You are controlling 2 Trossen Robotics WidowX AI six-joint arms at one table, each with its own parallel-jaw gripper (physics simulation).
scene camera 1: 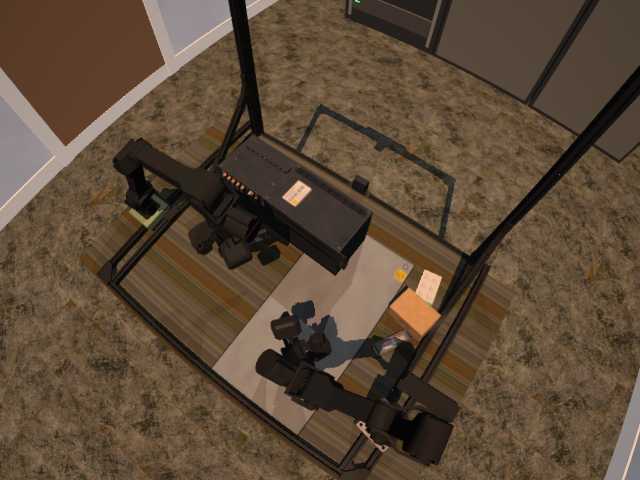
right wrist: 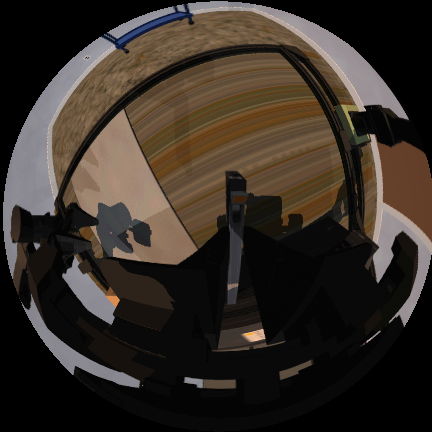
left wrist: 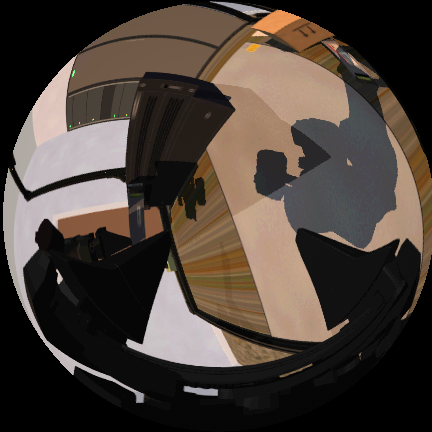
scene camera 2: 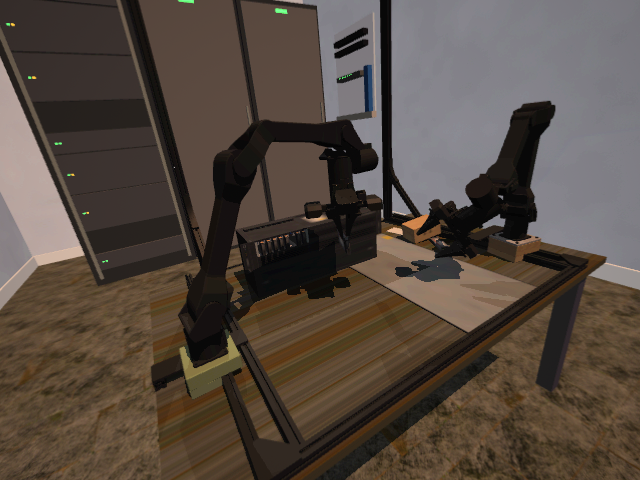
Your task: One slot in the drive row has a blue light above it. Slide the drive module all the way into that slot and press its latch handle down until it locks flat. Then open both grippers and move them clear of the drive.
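Places are measured from the left arm's base along level axes (x left, y back, z up), in millimetres.
Pixels of known places: left gripper, fingertip midpoint: (right wrist: 94, 231) (left wrist: 235, 236) (scene camera 2: 425, 245); right gripper, fingertip midpoint: (scene camera 1: 231, 245) (right wrist: 235, 232) (left wrist: 131, 240) (scene camera 2: 344, 238); left arm's base, origin of the base link: (scene camera 2: 514, 236); right arm's base, origin of the base link: (scene camera 1: 147, 207) (right wrist: 357, 122) (scene camera 2: 208, 351).
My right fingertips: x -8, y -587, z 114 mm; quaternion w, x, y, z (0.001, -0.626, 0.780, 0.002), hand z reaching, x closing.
Note:
For each thing: its top centre in the pictures, then the offset to it from my right fingertips. "*": a spot on its surface instead. Level surfaces: height alone.
- black drive chassis, middle of its top: (right wrist: 274, 331) (scene camera 1: 290, 186) (left wrist: 126, 154) (scene camera 2: 307, 219) dx -226, dy -35, dz +0 mm
- grey drive module, surface spot: (right wrist: 234, 265) * dx -30, dy +6, dz +0 mm
- pale mat, its level: dz -173 mm
- orange box, middle of its top: (scene camera 1: 417, 311) (right wrist: 119, 304) (scene camera 2: 421, 218) dx -265, dy +436, dz -95 mm
- white card, middle of its top: (scene camera 1: 428, 287) dx -373, dy +410, dz -174 mm
- small labelled package, middle of its top: (scene camera 1: 394, 338) (scene camera 2: 436, 241) dx -186, dy +446, dz -166 mm
The black drive chassis (scene camera 1: 320, 211) (scene camera 2: 361, 235) (left wrist: 175, 120) stands at the back of the table, its drive row (scene camera 1: 240, 183) (scene camera 2: 279, 248) with orange latches on the front's left part. A blue light does not show. My right gripper (scene camera 2: 345, 238) (right wrist: 235, 232) is shut on the grey drive module (right wrist: 234, 265), seen edge-on with an orange-marked latch part, in front of the chassis and right of the drive row in scene camera 2. In scene camera 1 the right arm hides the module. My left gripper (scene camera 2: 430, 240) (left wrist: 235, 236) is open and empty, above the pale mat, away from the chassis.
The pale mat (scene camera 1: 258, 330) (scene camera 2: 480, 310) (right wrist: 150, 175) lies across the table. An orange box (scene camera 1: 415, 311) (scene camera 2: 421, 228) (left wrist: 292, 30), a white card (scene camera 1: 429, 285) and a small labelled package (scene camera 1: 392, 342) (left wrist: 352, 60) lie on the right. A dark frame (scene camera 1: 180, 356) edges the table.

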